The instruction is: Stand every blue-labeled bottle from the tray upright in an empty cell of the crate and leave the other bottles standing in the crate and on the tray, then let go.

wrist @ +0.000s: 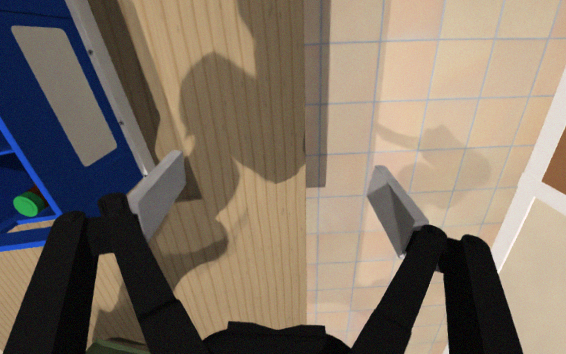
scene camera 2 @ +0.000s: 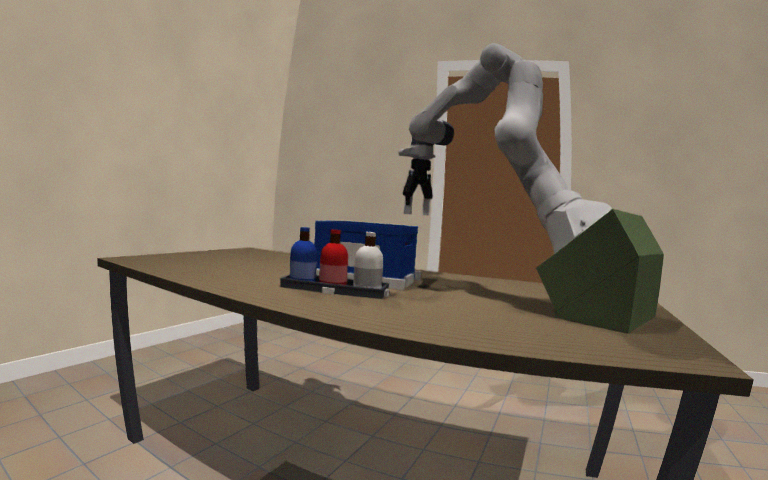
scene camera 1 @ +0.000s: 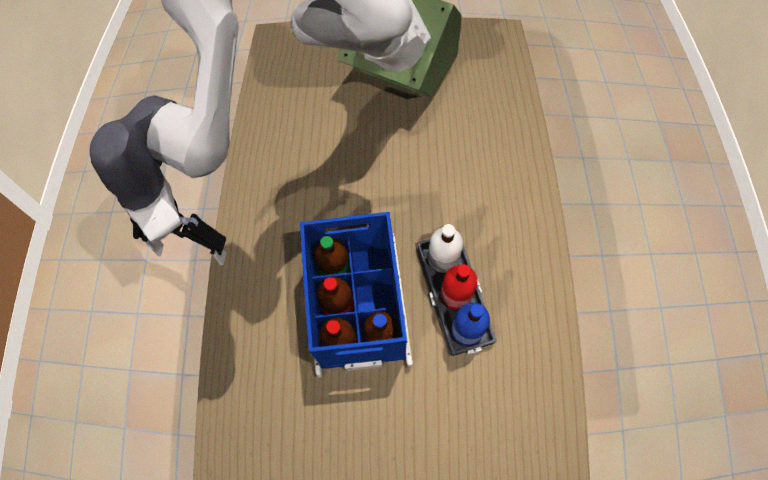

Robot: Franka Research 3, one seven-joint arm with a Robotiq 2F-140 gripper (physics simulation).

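The blue-labeled bottle [scene camera 1: 471,323] [scene camera 2: 303,260] stands upright at one end of the dark tray [scene camera 1: 447,332] [scene camera 2: 305,285]. A red bottle [scene camera 1: 459,285] [scene camera 2: 334,263] stands in the tray's middle and a white bottle [scene camera 1: 445,249] [scene camera 2: 368,266] at its other end. The blue crate [scene camera 1: 390,353] [scene camera 2: 399,249] [wrist: 95,185] has six cells; the upper right and middle right ones are empty in scene camera 1. My gripper [scene camera 1: 189,252] [scene camera 2: 417,208] [wrist: 278,174] is open and empty, high beyond the crate's side away from the tray.
In the crate stand brown bottles: a green-capped one [scene camera 1: 330,255] [wrist: 28,204], two red-capped ones [scene camera 1: 334,295] [scene camera 1: 337,333] and a blue-capped one [scene camera 1: 378,328] at lower right. The crate's walls and dividers rise around them. The green arm base [scene camera 1: 444,50] [scene camera 2: 600,277] stands at the table's end.
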